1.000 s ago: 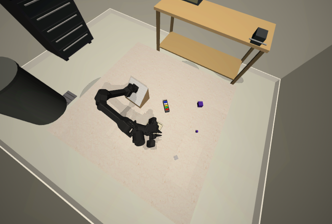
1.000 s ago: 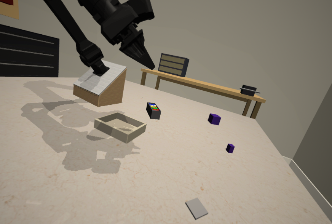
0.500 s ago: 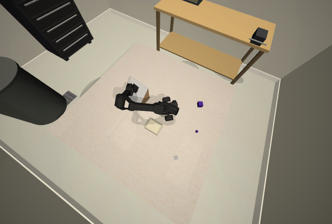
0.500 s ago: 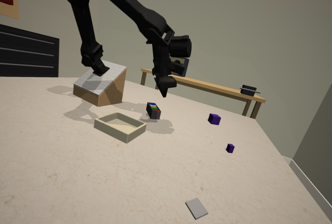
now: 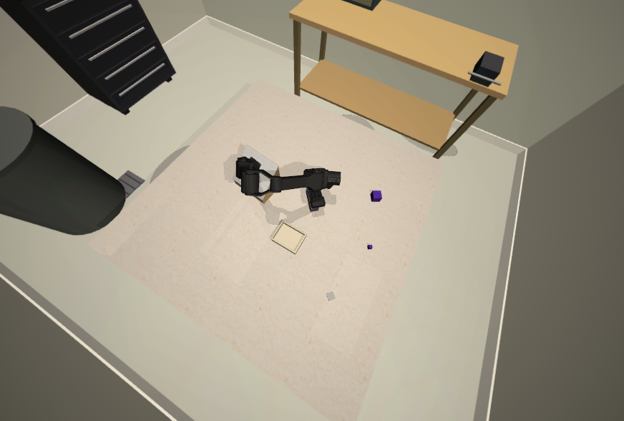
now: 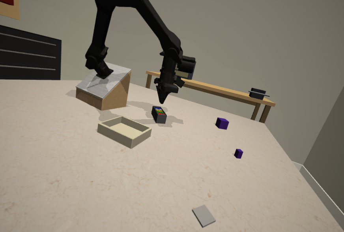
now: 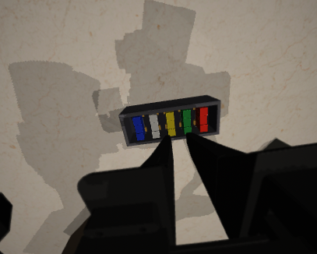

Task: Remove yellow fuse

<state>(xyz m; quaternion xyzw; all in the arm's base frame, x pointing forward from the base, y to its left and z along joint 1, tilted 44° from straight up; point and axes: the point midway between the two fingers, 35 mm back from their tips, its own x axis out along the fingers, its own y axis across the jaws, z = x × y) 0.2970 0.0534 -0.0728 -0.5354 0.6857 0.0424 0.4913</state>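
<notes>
My gripper tip is 50 mm above the yellow fuse. From my gripper tip the other things lie so: grey flat plate 330 mm ahead, 290 mm to the right, 70 mm below; purple cube 240 mm ahead, 230 mm to the left, 50 mm below; beige tray 30 mm ahead, 220 mm to the right, 70 mm below.
</notes>
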